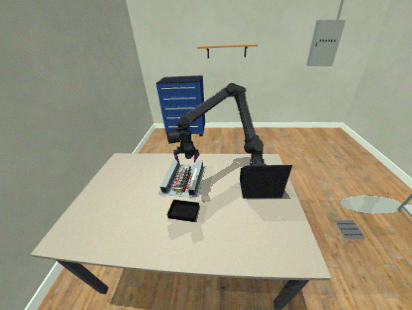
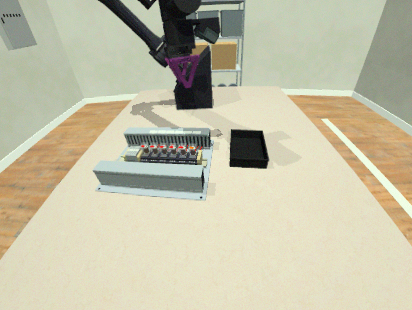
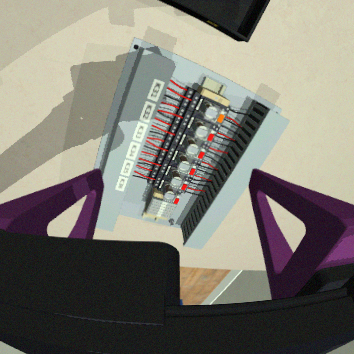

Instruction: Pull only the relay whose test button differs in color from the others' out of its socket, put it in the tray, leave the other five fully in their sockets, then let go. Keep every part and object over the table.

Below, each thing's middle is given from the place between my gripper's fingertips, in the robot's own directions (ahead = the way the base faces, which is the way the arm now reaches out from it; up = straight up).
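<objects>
The grey mounting panel (image 2: 206, 153) is in the scene, and I see my gripper 220 mm above it. My gripper is also 100 mm to the left of the panel and 60 mm short of it.
</objects>
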